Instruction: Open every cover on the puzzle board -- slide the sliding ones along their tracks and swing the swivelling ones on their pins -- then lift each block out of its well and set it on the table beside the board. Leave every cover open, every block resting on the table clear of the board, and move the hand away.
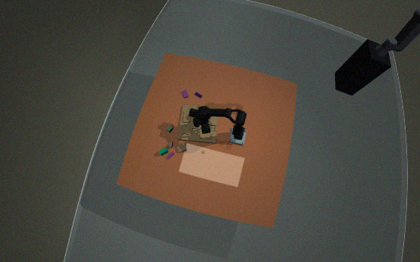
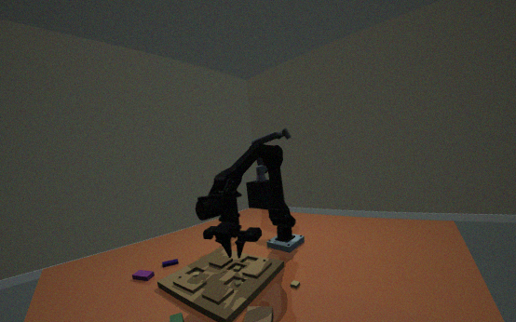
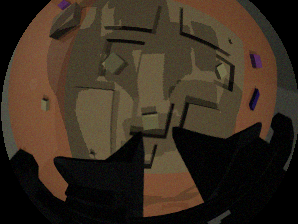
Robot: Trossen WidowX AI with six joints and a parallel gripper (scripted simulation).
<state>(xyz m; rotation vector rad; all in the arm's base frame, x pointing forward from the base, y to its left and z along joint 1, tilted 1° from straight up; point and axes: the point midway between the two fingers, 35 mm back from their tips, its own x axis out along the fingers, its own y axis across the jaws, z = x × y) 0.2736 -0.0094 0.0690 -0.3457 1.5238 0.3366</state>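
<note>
My gripper tip is 6 cm short of the tan puzzle board and 4 cm above it. From my gripper tip the other things lie so: dark purple block 13 cm ahead, 25 cm to the right, 5 cm below.
</note>
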